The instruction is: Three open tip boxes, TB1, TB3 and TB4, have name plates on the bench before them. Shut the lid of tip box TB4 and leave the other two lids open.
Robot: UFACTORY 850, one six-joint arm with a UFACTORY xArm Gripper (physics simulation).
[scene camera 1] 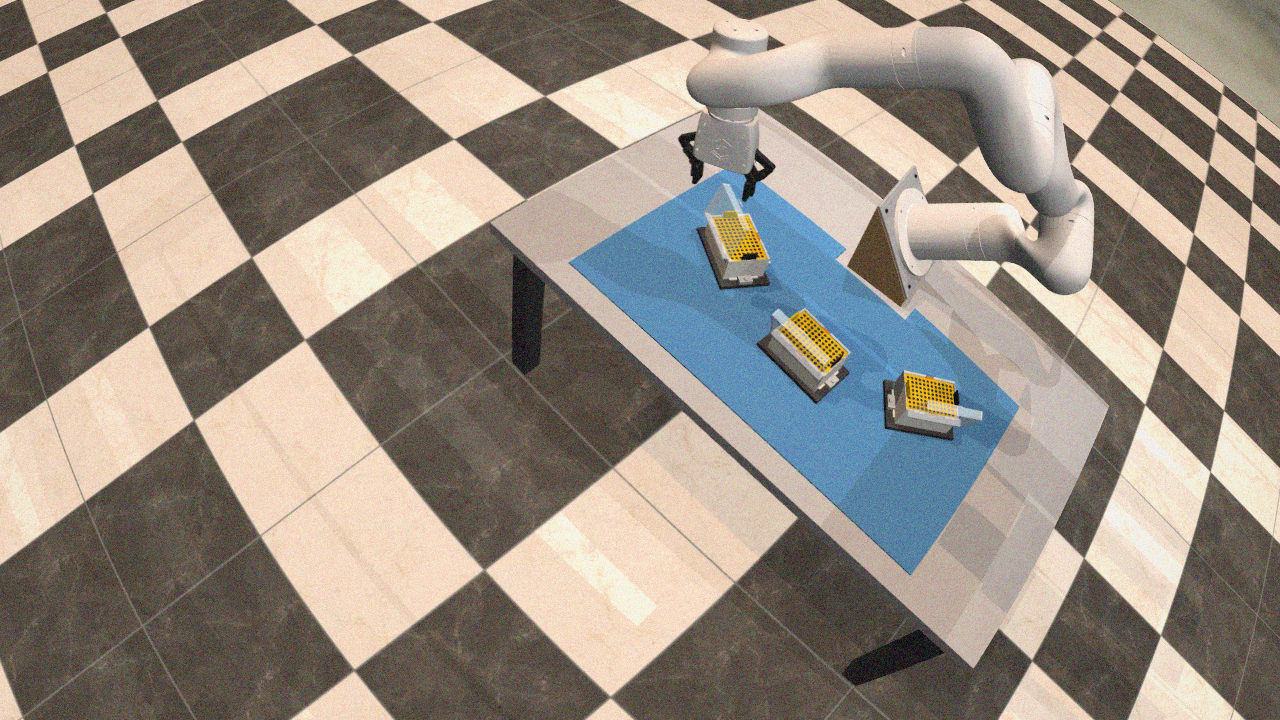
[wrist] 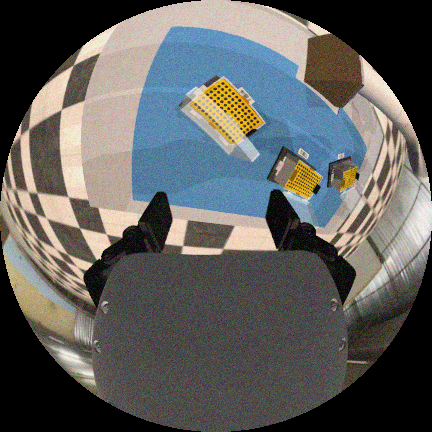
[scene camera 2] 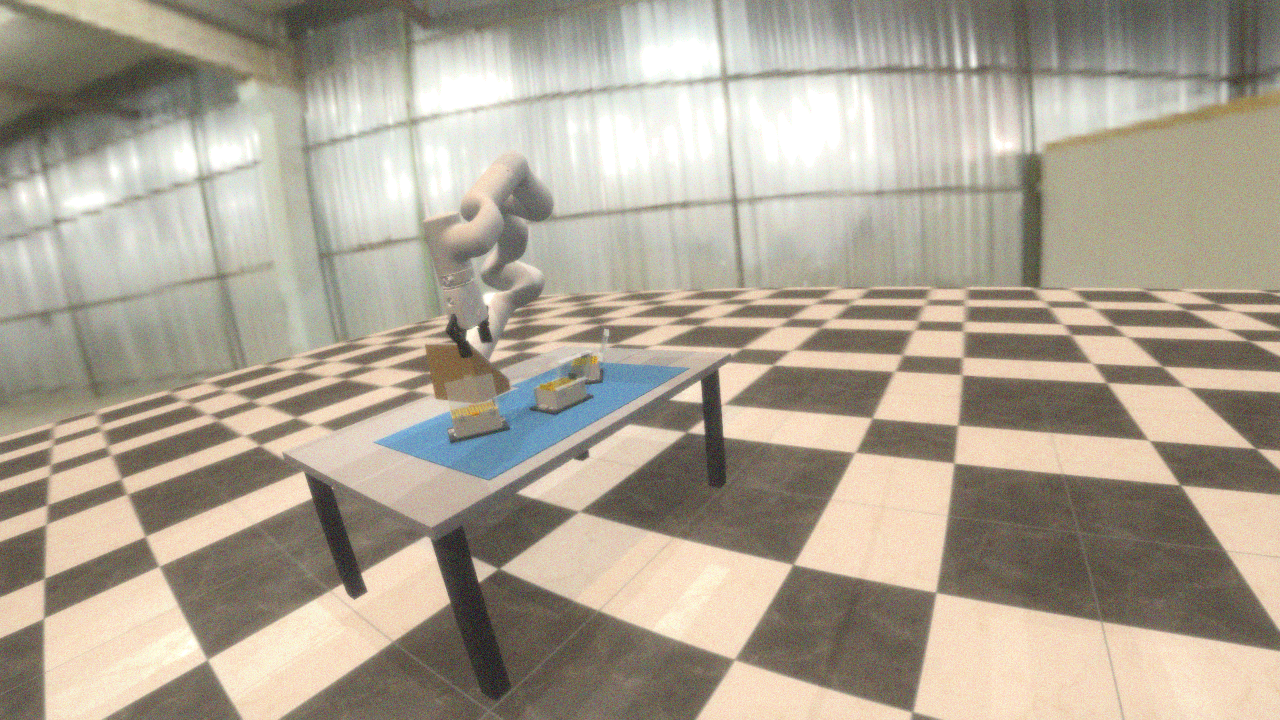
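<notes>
Tip box TB4 [scene camera 1: 739,243] [scene camera 2: 477,422] [wrist: 232,107] is nearest my gripper, with a yellow rack. Its clear lid [scene camera 1: 725,202] [scene camera 2: 469,390] [wrist: 245,147] stands raised at the hinge side. My gripper [scene camera 1: 723,188] [scene camera 2: 476,347] [wrist: 218,203] is open and empty, above and beyond the raised lid. Tip box TB1 [scene camera 1: 810,344] [scene camera 2: 561,395] [wrist: 303,179] is in the middle, its lid [wrist: 303,207] open. Tip box TB3 [scene camera 1: 929,400] [wrist: 349,178] is farthest, its lid [scene camera 1: 968,413] [scene camera 2: 605,339] open. The name plates are too blurred to read in the wrist view.
The boxes stand on a blue mat [scene camera 1: 644,259] [scene camera 2: 429,441] [wrist: 165,165] on a grey table [scene camera 1: 572,210] [scene camera 2: 358,452] [wrist: 107,130]. The brown wedge mount [scene camera 1: 878,257] [wrist: 332,67] of the arm stands at the mat's edge, near TB4 and TB1.
</notes>
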